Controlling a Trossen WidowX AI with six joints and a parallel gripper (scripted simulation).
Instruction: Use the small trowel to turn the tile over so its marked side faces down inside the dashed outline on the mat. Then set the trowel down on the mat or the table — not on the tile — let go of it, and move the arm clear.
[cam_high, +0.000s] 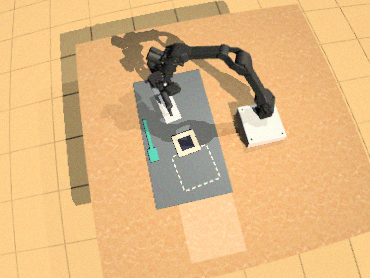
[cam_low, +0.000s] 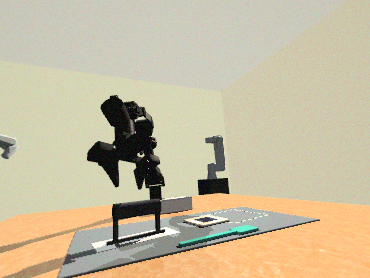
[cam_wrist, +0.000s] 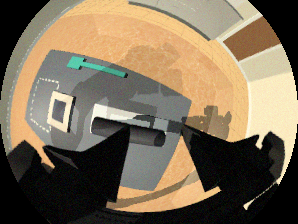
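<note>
Right now my gripper tip is 9 cm above the small trowel, 5 cm to the right of it and 2 cm past it. Also, from my gripper tip: teal flat tool 21 cm to the left, 12 cm below, 11 cm ahead; tile 25 cm to the left, 12 cm below, 5 cm behind; grey mat 20 cm to the left, 14 cm below, 3 cm behind.
</note>
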